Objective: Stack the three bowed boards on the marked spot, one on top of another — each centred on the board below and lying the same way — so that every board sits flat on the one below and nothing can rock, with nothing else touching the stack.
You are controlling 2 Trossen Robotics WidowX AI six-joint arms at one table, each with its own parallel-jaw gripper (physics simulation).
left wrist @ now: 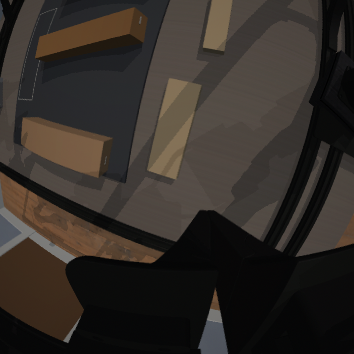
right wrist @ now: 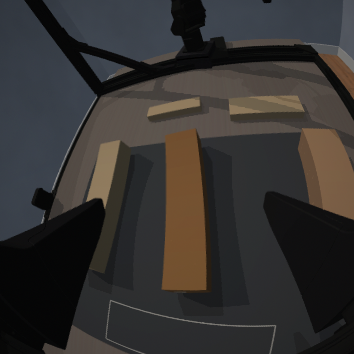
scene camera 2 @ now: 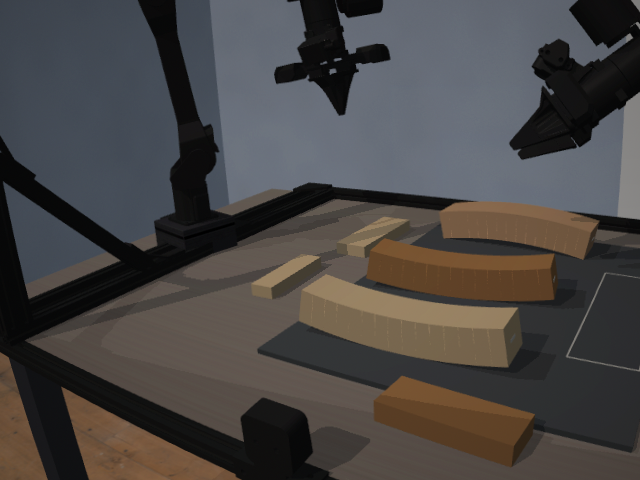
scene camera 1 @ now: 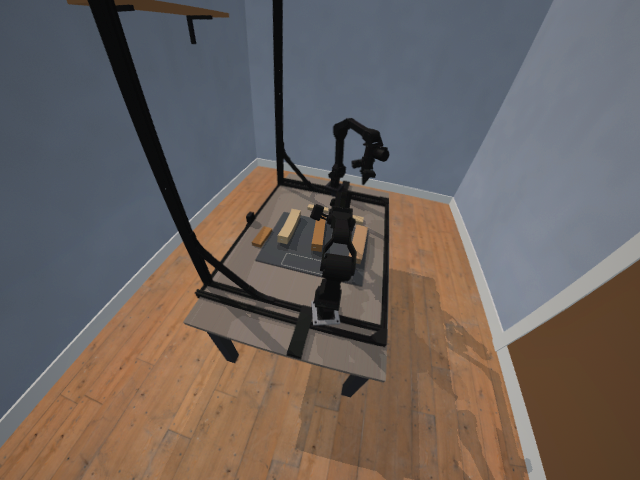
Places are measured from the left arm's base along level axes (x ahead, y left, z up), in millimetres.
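Pixels of known places: left gripper, fingertip midpoint: (left wrist: 205,217) (right wrist: 266,2) (scene camera 2: 342,115) (scene camera 1: 363,184); right gripper, fingertip midpoint: (right wrist: 185,203) (scene camera 2: 515,152); left arm's base, origin of the base link: (right wrist: 194,47) (scene camera 2: 193,218) (scene camera 1: 334,185); right arm's base, origin of the base link: (scene camera 1: 325,311).
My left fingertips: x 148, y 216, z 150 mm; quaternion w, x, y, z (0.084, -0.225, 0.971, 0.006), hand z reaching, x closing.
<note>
For each thing: its top centre in the pictures, then the offset to it from my left fingertips. Level surfaces: height alone.
- dark mat, its level: dz -195 mm
- orange-brown, middle of its top: (scene camera 2: 464,252) (right wrist: 181,199) (left wrist: 73,32) (scene camera 1: 319,229) dx +310, dy -103, dz -144 mm
- orange-brown block, middle of its top: (scene camera 2: 453,408) (scene camera 1: 262,235) dx +466, dy -345, dz -180 mm
- narrow pale block, middle of its top: (scene camera 2: 287,269) (left wrist: 218,17) (right wrist: 172,105) dx +92, dy -214, dz -185 mm
- wider pale piece, middle of its top: (left wrist: 172,128) (scene camera 2: 374,230) (right wrist: 265,103) dx +74, dy -13, dz -184 mm
Three bowed boards lie apart on the dark mat (scene camera 1: 268,254) (scene camera 2: 356,361): pale yellow (scene camera 1: 289,226) (scene camera 2: 408,320) (right wrist: 107,170), orange-brown (scene camera 1: 318,235) (scene camera 2: 460,273) (left wrist: 90,37) (right wrist: 185,210), and pinkish tan (scene camera 1: 360,240) (scene camera 2: 516,224) (left wrist: 62,145) (right wrist: 327,165). The marked outline (scene camera 1: 302,256) (scene camera 2: 585,314) (left wrist: 25,99) (right wrist: 108,320) has no board on it; the right arm hides part in scene camera 1. My left gripper (scene camera 1: 365,181) (scene camera 2: 341,113) (left wrist: 205,217) is shut and empty, high above the table. My right gripper (scene camera 2: 518,148) (right wrist: 185,203) is open and empty above the boards.
An orange-brown block (scene camera 1: 262,236) (scene camera 2: 454,418) lies beside the mat, near the pale yellow board. A narrow pale block (scene camera 2: 286,273) (left wrist: 217,25) (right wrist: 174,107) and a wider pale piece (scene camera 2: 379,232) (left wrist: 175,130) (right wrist: 266,105) lie beyond the boards' ends. Black frame rails border the table.
</note>
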